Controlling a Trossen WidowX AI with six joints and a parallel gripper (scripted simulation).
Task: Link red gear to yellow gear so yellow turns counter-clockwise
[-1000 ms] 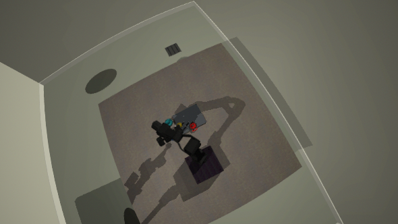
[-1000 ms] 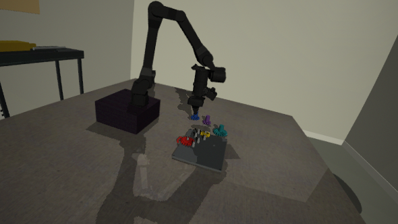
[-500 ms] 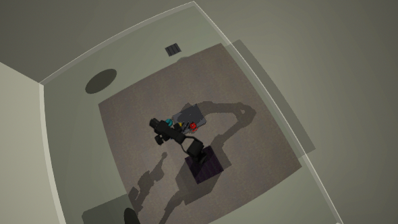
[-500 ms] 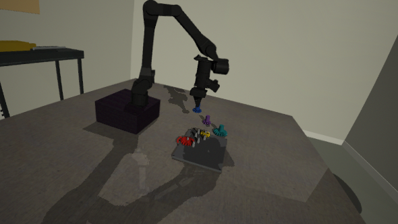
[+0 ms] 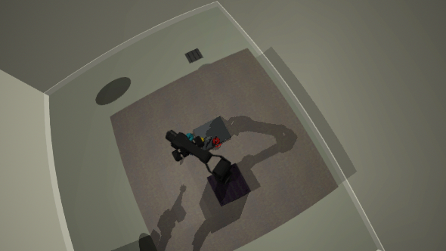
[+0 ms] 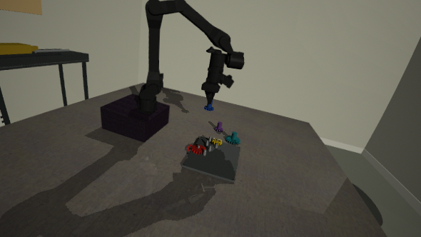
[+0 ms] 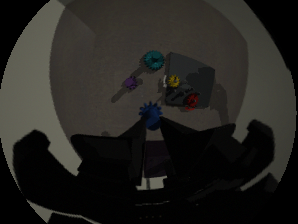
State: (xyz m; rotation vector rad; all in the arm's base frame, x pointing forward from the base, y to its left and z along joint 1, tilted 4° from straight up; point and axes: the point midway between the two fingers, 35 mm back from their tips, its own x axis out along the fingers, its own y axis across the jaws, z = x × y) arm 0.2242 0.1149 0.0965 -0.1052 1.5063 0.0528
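The red gear lies 2 cm ahead of my gripper tip, 17 cm to the right of it and 12 cm below it. Also, from my gripper tip: yellow gear: 7 cm ahead, 8 cm to the right, 12 cm below; purple gear: 5 cm ahead, 6 cm to the left, 12 cm below; blue gear: 1 cm below.
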